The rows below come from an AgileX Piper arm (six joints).
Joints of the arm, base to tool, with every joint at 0 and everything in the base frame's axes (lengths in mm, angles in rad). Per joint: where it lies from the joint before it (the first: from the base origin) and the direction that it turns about. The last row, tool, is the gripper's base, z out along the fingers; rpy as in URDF.
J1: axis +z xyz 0 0 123
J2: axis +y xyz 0 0 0
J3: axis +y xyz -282.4 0 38.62
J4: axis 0.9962 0 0.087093 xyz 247.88 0 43.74
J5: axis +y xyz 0 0 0
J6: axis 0.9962 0 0.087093 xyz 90.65 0 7.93
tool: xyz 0 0 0 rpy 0 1.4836 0
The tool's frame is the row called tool.
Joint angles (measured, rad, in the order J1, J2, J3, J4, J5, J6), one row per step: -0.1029, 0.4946, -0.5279, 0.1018, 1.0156, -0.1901; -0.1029, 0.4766, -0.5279, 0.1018, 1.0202, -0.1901; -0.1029, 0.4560, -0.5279, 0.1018, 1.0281, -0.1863; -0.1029, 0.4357, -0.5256, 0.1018, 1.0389, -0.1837; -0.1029, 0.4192, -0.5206, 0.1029, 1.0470, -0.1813; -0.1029, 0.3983, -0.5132, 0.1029, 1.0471, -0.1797; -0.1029, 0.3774, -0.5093, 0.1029, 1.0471, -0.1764; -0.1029, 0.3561, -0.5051, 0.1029, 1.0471, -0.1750; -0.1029, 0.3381, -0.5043, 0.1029, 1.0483, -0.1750; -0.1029, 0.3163, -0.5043, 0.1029, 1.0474, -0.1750; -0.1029, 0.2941, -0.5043, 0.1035, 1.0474, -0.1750; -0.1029, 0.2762, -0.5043, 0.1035, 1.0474, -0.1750
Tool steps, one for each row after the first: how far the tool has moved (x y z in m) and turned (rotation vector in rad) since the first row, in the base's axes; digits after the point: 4 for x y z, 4 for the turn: -0.0030, 0.0003, 0.0010, -0.0014, -0.0133, 0.0005; -0.0066, 0.0007, 0.0020, -0.0004, -0.0259, -0.0017; -0.0105, 0.0012, 0.0019, 0.0003, -0.0331, -0.0026; -0.0135, 0.0016, 0.0010, 0.0025, -0.0365, -0.0034; -0.0166, 0.0019, -0.0001, 0.0022, -0.0498, -0.0046; -0.0197, 0.0023, -0.0001, 0.0026, -0.0667, -0.0070; -0.0228, 0.0026, -0.0003, 0.0018, -0.0837, -0.0079; -0.0255, 0.0029, 0.0003, 0.0002, -0.0996, -0.0077; -0.0287, 0.0032, 0.0013, -0.0020, -0.1222, -0.0077; -0.0321, 0.0036, 0.0023, -0.0036, -0.1443, -0.0075; -0.0348, 0.0039, 0.0030, -0.0054, -0.1621, -0.0074
